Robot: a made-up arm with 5 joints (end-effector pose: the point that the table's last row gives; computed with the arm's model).
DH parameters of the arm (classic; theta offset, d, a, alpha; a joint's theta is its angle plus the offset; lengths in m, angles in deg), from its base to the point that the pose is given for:
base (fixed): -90 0.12 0 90
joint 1: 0 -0.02 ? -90
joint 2: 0 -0.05 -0.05 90
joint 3: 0 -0.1 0.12 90
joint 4: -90 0.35 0.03 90
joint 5: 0 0.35 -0.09 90
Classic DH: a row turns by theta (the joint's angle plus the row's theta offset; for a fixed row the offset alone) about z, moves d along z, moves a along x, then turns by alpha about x.
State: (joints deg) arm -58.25 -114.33 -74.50 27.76 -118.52
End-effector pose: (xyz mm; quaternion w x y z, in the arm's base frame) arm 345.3 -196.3 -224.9 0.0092 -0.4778 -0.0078 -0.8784
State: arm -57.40 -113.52 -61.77 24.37 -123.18
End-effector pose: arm 355.1 -117.0 -257.6 0.1055 -0.5470 -0.0508 -0.8289
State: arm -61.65 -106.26 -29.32 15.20 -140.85
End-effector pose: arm 339.0 139.2 -276.8 0.3670 -0.6378 -0.2042 -0.6456
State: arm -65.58 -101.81 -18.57 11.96 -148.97
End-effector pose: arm 321.5 231.9 -244.9 0.4437 -0.6252 -0.2830 -0.5763
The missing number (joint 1, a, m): -0.11
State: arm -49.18 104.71 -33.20 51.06 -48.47
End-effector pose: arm -438.8 483.3 171.8 0.7167 0.5833 -0.2415 0.2961
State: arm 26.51 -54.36 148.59 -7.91 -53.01
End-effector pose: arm -256.7 -23.4 348.1 0.2529 -0.8661 0.3879 0.1883
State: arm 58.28 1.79 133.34 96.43 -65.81
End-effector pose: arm 473.3 285.3 338.2 0.4553 0.5051 0.5964 -0.4265
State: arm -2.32 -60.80 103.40 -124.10 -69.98
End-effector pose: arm -333.6 114.7 483.9 0.8773 0.2318 0.3347 0.2540
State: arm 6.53 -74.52 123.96 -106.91 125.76
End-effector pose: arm -145.4 356.0 303.8 0.5854 0.0784 -0.8066 -0.0236
